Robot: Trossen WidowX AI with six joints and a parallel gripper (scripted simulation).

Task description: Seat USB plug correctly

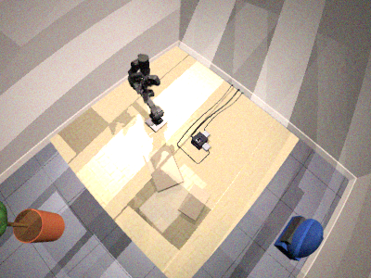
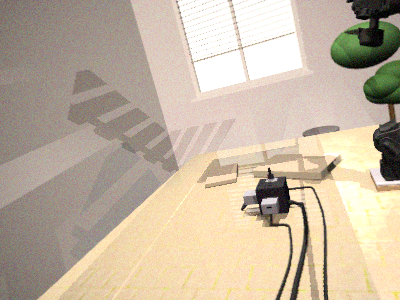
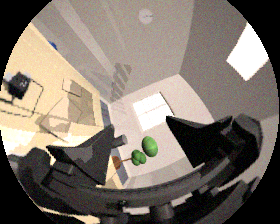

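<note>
My gripper tip is 260 mm short of the USB plug, 190 mm to the right of it and 370 mm above it.
</note>
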